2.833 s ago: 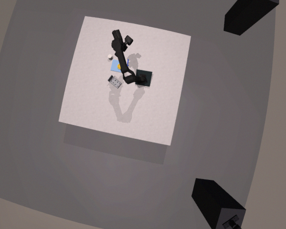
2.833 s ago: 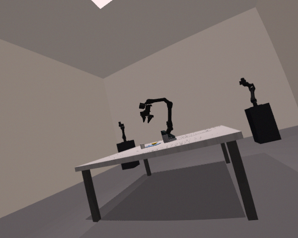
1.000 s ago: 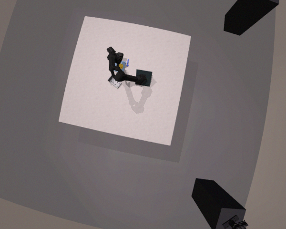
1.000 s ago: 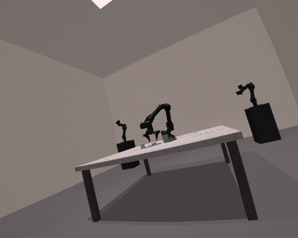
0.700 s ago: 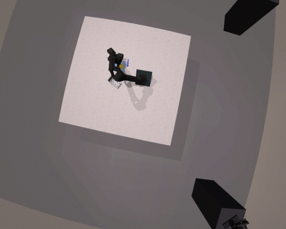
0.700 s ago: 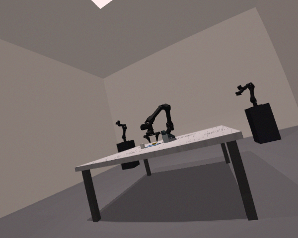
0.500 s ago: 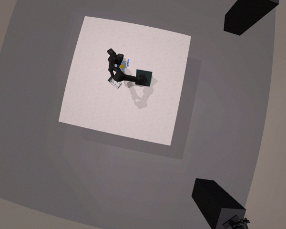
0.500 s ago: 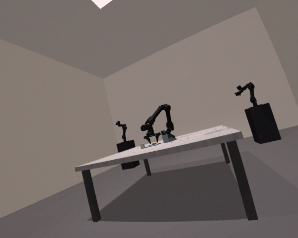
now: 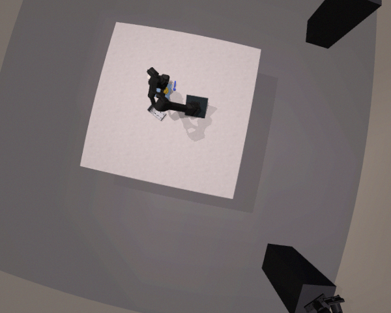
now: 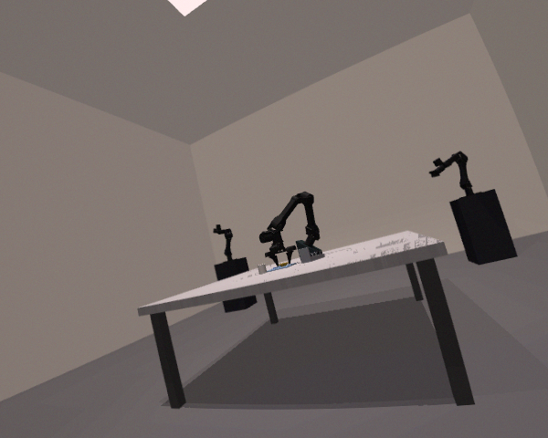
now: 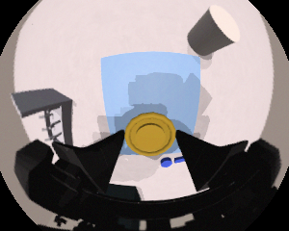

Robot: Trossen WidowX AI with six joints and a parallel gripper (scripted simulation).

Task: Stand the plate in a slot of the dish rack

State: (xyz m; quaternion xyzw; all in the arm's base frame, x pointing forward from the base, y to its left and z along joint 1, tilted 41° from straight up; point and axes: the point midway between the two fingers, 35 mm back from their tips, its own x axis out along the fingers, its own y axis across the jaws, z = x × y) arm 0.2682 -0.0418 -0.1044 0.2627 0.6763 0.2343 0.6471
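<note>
The light blue mat lies 3 cm ahead of my gripper tip and 1 cm below it. Also, from my gripper tip: cup 13 cm ahead, 8 cm to the right, 2 cm above; yellow plate 1 cm above; blue utensil 7 cm behind, 5 cm to the right.
</note>
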